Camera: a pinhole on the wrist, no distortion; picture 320 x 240 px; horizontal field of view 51.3 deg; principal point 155.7 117.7 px. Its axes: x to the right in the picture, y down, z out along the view. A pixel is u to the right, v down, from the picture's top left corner.
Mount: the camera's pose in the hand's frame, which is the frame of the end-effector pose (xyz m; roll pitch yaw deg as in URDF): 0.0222 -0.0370 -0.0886 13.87 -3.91 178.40
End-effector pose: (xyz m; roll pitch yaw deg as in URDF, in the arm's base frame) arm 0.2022 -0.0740 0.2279 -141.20 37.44 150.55
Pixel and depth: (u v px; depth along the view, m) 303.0 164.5 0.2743
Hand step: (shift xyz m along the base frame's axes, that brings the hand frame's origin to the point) 0.0709 -0.1852 -0.0694
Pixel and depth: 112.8 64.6 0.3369
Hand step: 0.0278 -0.0912 -0.2392
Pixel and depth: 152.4 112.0 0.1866
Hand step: -0.0091 -0.0512 -0.0845
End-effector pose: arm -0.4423 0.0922 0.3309 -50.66 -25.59 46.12
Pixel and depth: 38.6 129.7 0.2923
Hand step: -0.0552 0.1724 0.1581
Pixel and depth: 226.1 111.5 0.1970
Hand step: -0.0842 0.0420 0.0473
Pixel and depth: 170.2 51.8 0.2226
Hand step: -0.0825 0.0988 0.0385
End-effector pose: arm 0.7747 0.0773 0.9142 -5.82 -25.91 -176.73
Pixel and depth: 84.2 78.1 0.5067
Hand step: 0.0180 -0.1760 0.4012
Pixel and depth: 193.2 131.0 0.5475
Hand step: 0.1990 -0.1079 0.3971
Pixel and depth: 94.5 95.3 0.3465
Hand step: 0.0053 -0.0898 0.2547
